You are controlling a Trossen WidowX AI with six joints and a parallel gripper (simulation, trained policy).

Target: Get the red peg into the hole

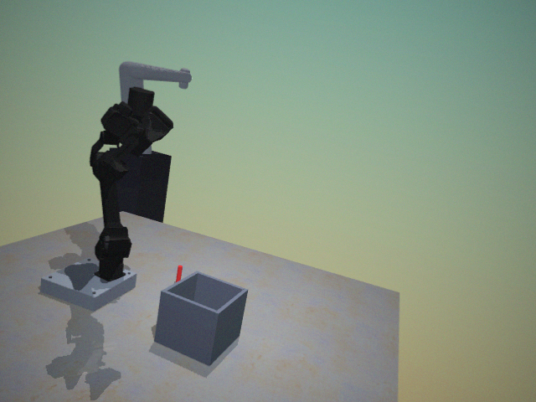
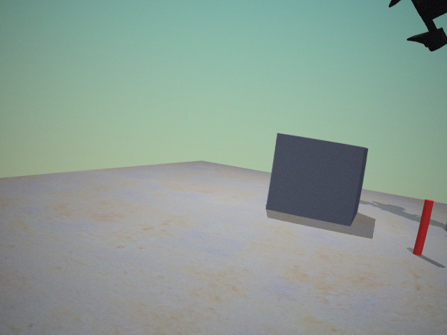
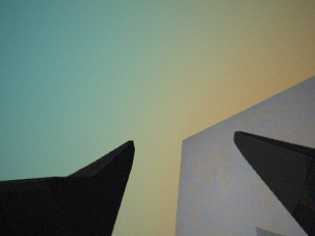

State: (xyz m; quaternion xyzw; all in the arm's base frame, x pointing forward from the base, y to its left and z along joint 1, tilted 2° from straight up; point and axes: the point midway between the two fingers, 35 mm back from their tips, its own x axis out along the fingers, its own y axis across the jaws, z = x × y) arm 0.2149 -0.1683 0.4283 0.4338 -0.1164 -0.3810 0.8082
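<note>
The red peg is 42 cm below my gripper tip, 35 cm to the left of it and 10 cm behind it.
</note>
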